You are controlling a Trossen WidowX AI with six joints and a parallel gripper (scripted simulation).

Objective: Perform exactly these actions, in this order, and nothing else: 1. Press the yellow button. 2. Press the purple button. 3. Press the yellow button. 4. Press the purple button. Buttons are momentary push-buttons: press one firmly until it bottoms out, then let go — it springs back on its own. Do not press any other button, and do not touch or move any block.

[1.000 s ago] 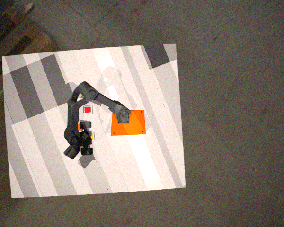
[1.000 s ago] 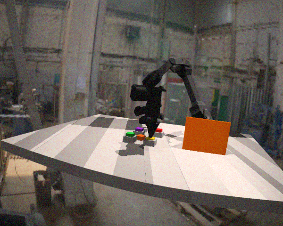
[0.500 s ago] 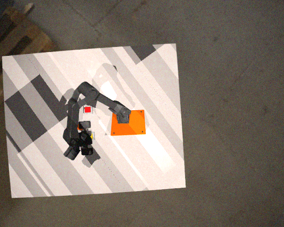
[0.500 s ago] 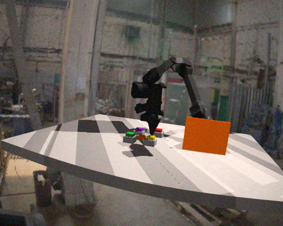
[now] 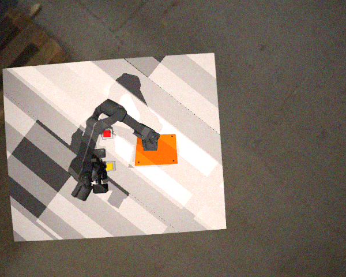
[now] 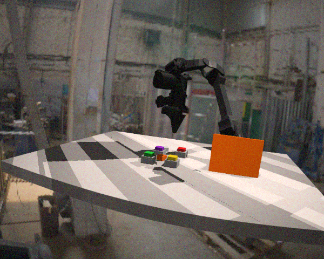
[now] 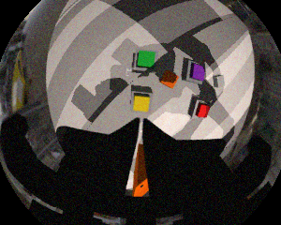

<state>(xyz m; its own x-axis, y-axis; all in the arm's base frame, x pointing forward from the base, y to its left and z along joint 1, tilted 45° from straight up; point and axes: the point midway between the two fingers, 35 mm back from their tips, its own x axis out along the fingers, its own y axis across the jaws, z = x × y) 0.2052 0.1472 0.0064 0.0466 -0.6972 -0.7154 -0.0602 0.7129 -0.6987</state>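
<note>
My gripper tip is 90 mm short of the purple button, 110 mm to the left of it and 90 mm above it. Round my gripper tip: green button: 90 mm ahead, 10 mm to the left, 90 mm below; yellow button: 90 mm below; small orange block: 60 mm ahead, 60 mm to the right, 120 mm below.
</note>
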